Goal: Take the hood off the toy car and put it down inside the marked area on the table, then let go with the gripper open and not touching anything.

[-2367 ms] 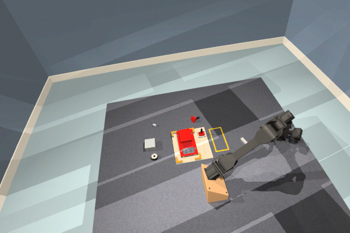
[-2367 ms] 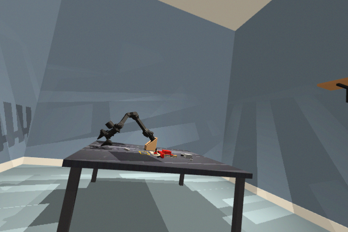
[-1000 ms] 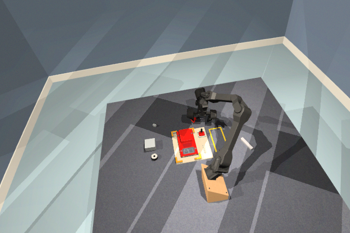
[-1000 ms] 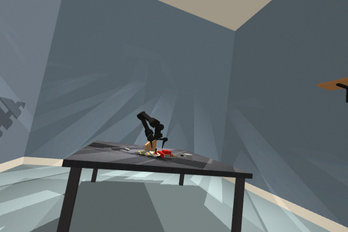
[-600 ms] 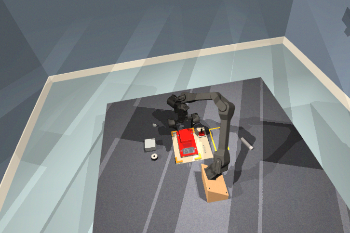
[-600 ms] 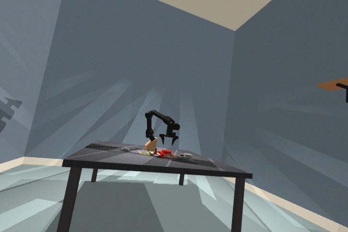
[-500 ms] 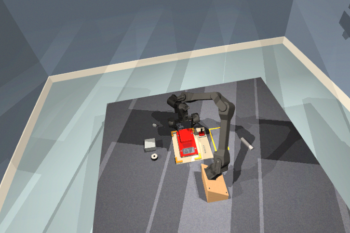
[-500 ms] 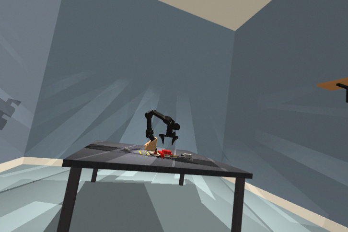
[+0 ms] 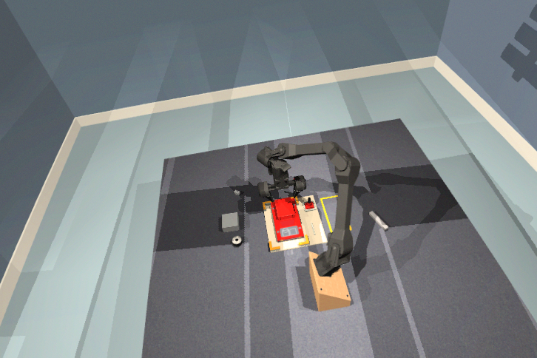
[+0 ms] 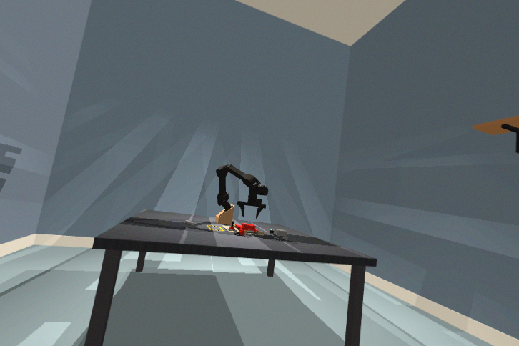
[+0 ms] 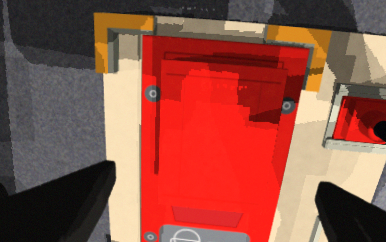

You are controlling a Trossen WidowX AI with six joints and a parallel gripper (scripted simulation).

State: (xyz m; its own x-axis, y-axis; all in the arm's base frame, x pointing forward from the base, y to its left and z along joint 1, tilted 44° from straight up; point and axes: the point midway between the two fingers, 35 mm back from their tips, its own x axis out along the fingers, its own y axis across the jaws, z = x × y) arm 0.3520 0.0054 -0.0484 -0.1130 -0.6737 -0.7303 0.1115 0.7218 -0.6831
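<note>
The hood lies 50 mm below my gripper tip. The rest, counted from my gripper tip: white block (230 mm to the left, 80 mm below, 20 mm ahead); white bar (350 mm to the right, 170 mm behind, 90 mm below).
</note>
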